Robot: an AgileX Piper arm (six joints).
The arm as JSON. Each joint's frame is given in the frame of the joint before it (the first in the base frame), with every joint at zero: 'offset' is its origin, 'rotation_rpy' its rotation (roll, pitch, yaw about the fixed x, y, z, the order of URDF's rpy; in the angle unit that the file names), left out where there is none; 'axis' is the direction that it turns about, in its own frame. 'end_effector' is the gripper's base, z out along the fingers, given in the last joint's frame.
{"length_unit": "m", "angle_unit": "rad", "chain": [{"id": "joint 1", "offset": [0.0, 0.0, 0.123], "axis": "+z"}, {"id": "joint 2", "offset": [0.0, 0.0, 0.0], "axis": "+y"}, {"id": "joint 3", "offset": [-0.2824, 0.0, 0.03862], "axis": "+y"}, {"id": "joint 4", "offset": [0.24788, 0.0, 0.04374], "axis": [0.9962, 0.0, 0.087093]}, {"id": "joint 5", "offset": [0.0, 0.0, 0.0], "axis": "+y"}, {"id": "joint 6", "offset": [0.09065, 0.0, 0.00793], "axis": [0.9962, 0.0, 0.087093]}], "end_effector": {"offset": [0.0, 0.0, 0.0], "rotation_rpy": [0.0, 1.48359, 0.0]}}
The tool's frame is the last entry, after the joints.
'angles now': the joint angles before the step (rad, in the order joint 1, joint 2, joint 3, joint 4, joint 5, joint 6). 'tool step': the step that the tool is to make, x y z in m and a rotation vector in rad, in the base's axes. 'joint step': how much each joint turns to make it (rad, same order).
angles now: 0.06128 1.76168 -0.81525 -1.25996 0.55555 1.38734
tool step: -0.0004 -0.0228 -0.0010 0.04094 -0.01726 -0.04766
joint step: -0.08693 0.00000 -0.00019 -0.00282 -0.05914 -0.00043
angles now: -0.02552 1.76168 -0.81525 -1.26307 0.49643 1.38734
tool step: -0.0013 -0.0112 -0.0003 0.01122 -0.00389 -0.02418
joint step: -0.04047 -0.00016 0.00014 0.00008 -0.01937 -0.00564
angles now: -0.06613 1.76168 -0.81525 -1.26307 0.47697 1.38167
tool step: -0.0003 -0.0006 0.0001 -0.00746 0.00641 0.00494
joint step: -0.00105 -0.00024 0.00014 0.00014 0.00377 -0.01106
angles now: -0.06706 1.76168 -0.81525 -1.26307 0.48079 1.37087
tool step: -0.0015 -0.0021 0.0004 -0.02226 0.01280 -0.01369
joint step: -0.00007 0.00016 0.00015 -0.00018 0.02845 -0.00518
